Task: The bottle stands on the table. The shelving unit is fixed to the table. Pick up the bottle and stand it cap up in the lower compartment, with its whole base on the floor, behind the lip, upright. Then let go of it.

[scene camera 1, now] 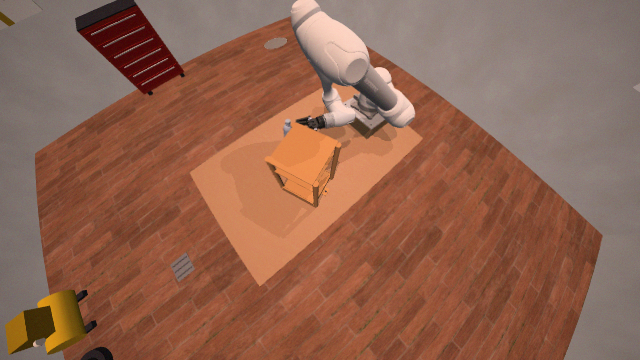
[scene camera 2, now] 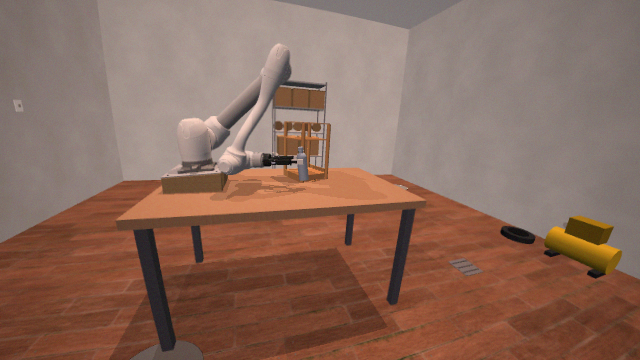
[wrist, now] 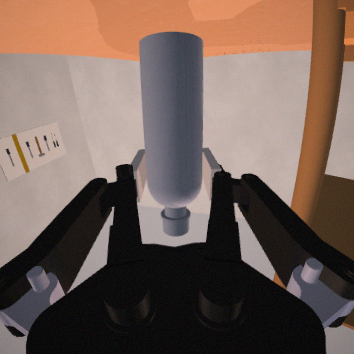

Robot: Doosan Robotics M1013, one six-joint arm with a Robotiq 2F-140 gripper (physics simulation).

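Places are measured from the arm's base along level axes (x up, y ahead, z left), in millimetres.
Pixels of known places: gripper, fingertip midpoint: (scene camera 1: 286, 131) (scene camera 2: 304, 160) (wrist: 173, 160); arm's base, link origin: (scene camera 1: 367, 107) (scene camera 2: 198, 168).
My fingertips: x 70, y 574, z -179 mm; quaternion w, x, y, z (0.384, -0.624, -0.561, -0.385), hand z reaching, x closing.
Observation:
For each thing: its middle in the pictures, then the offset to it from my fingertips.
- grey-blue bottle, body centre: (wrist: 173, 146) (scene camera 2: 302, 163) (scene camera 1: 288, 132) dy -8, dx -18, dz +5 mm
- orange shelving unit, body centre: (scene camera 1: 306, 170) (scene camera 2: 306, 150) dy +93, dx +20, dz +276 mm
The grey-blue bottle (scene camera 1: 287, 128) (scene camera 2: 303, 171) (wrist: 172, 115) is held cap up, leaning slightly with its cap toward the arm in the scene camera 2 view. My gripper (scene camera 1: 297, 123) (scene camera 2: 300, 161) (wrist: 173, 160) lies about level and is shut on the bottle's upper body, below the neck. The orange shelving unit (scene camera 1: 304, 150) (scene camera 2: 328, 150) (wrist: 324, 120) stands close beside the bottle; in the scene camera 2 view the bottle is in front of its lower part, outside the posts. The gap between the bottle's base and the table is too small to judge.
One post of the unit rises close to the right of the gripper in the wrist view. The wooden table (scene camera 1: 260, 260) (scene camera 2: 270, 212) carries the arm's base block (scene camera 1: 367, 127) (scene camera 2: 192, 183). A red tool cabinet (scene camera 1: 132, 50) and a yellow compressor (scene camera 1: 65, 320) (scene camera 2: 582, 250) stand away from the table.

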